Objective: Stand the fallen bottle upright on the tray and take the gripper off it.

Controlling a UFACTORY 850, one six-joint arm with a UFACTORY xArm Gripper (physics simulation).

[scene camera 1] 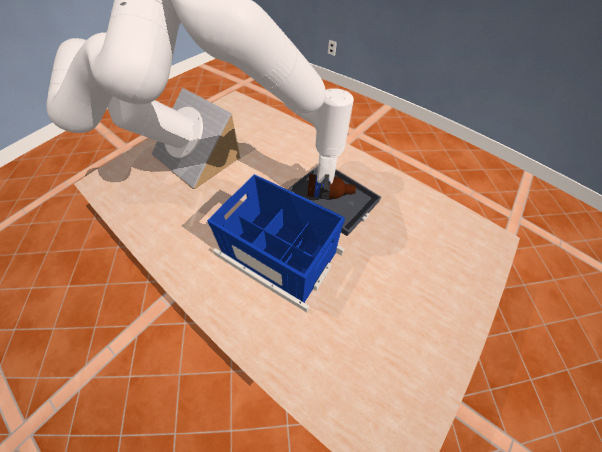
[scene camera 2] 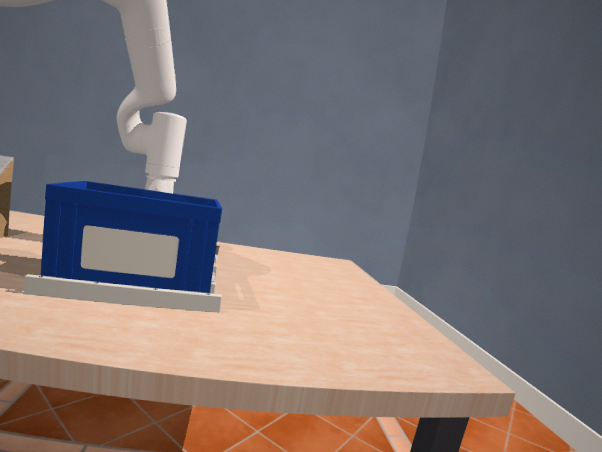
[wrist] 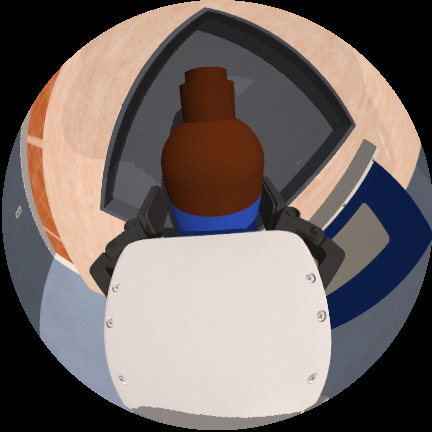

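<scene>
The brown bottle with a blue label lies on its side on the dark grey tray. In the wrist view its neck points to the top, away from the gripper's body. My gripper is open, with one black finger on each side of the bottle around its blue label. The fingers stand close to the bottle's sides; whether they touch it I cannot tell. The gripper's white body hides the bottle's base in the wrist view. In scene camera 2 the crate hides the bottle, the tray and the fingers.
A blue crate with compartments stands right beside the tray, its rim close to the gripper. Light rails run along the crate's foot. The arm's wedge-shaped base mount stands at the back left of the table.
</scene>
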